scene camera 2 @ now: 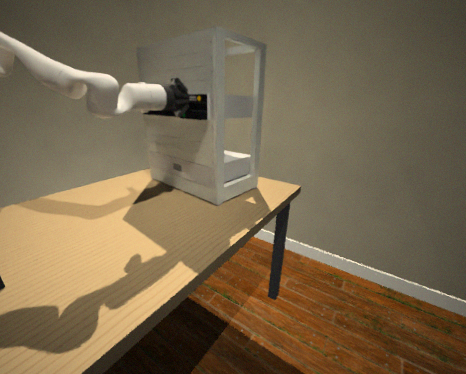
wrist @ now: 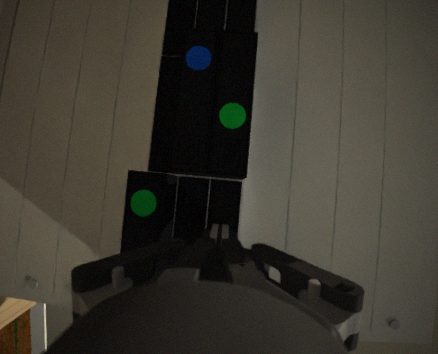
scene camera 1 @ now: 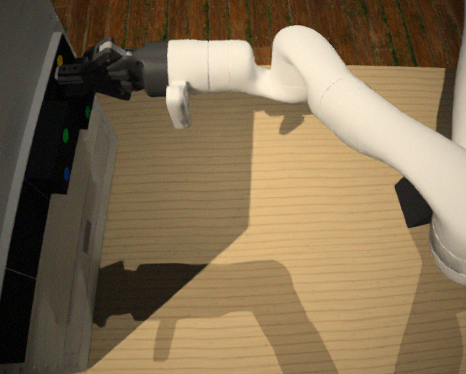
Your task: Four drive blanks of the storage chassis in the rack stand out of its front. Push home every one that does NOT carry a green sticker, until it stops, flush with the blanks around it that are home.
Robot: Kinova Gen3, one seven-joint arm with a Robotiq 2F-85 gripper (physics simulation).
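Frame: origin at the arm's base, x ahead, y left, z up, level; metres.
Seen in the pictures: gripper, between the fingertips: (scene camera 2: pixel 194 98) (wrist: pixel 220 235) (scene camera 1: pixel 56 75).
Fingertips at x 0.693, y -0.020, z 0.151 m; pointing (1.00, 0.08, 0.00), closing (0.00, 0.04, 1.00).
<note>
A point is followed by its place in that frame.
The black storage chassis (scene camera 1: pixel 20 235) {y 0.205, x 0.698, z 0.149 m} (wrist: pixel 211 12) {y 0.184, x 0.698, z 0.125 m} sits in the rack. A blank with a blue sticker (scene camera 1: pixel 66 174) {y 0.115, x 0.661, z 0.125 m} (wrist: pixel 198 58) {y 0.114, x 0.661, z 0.124 m} and one with a green sticker (scene camera 1: pixel 65 135) {y 0.073, x 0.660, z 0.154 m} (wrist: pixel 232 115) {y 0.073, x 0.660, z 0.153 m} stand out side by side. Another green-stickered blank (scene camera 1: pixel 87 111) {y 0.006, x 0.659, z 0.097 m} (wrist: pixel 143 203) {y 0.005, x 0.659, z 0.096 m} stands out nearer the gripper in the wrist view. A yellow sticker (scene camera 1: pixel 60 60) {y -0.045, x 0.693, z 0.152 m} (scene camera 2: pixel 199 98) {y -0.045, x 0.693, z 0.152 m} shows right beside the fingertips; its blank is mostly hidden, and I cannot tell how far it stands out. My gripper (scene camera 1: pixel 63 74) {y -0.020, x 0.693, z 0.151 m} (scene camera 2: pixel 193 98) {y -0.020, x 0.693, z 0.151 m} (wrist: pixel 220 235) {y -0.020, x 0.693, z 0.151 m} is shut and empty, its tips at the chassis front; contact is unclear.
The pale rack (scene camera 2: pixel 218 145) {y -0.114, x 0.717, z -0.010 m} stands on the wooden table (scene camera 1: pixel 310 200) {y 0.008, x 0.273, z -0.260 m} (scene camera 2: pixel 65 240) {y 0.074, x 0.227, z -0.259 m}. Its light panels (wrist: pixel 320 125) {y 0.088, x 0.711, z 0.238 m} (scene camera 2: pixel 175 135) {y 0.135, x 0.711, z 0.002 m} lie on both sides of the chassis. An open side frame shows in scene camera 2. The arm (scene camera 1: pixel 215 67) {y -0.017, x 0.473, z 0.179 m} (scene camera 2: pixel 142 97) {y -0.074, x 0.456, z 0.151 m} reaches across above the table.
</note>
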